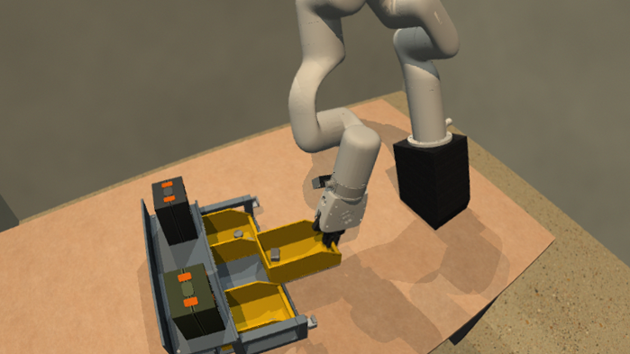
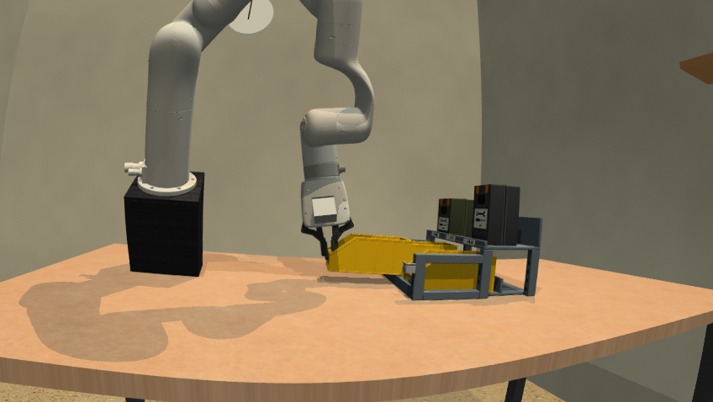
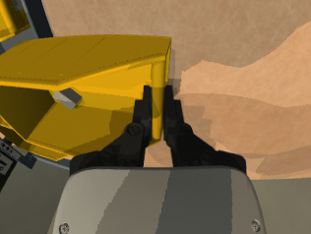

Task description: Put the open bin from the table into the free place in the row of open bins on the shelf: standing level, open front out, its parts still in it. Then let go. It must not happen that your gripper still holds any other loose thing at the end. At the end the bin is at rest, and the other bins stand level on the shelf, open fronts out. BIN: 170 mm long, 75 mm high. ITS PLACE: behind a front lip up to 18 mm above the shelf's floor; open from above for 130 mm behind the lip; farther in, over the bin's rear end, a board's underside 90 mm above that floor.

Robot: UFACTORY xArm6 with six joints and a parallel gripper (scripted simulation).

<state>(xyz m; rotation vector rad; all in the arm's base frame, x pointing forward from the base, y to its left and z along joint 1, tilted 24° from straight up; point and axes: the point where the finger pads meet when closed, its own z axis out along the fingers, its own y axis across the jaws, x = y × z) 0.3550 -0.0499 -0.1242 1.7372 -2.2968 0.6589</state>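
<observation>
Right now the shelf lip is 13 cm ahead of my hand, 5 cm below it and 4 cm to the right of it. From my hand the other things lie so: black box: 28 cm ahead, 21 cm to the right, 10 cm above; then olive box: 35 cm ahead, 8 cm above, 1 cm to the left.
</observation>
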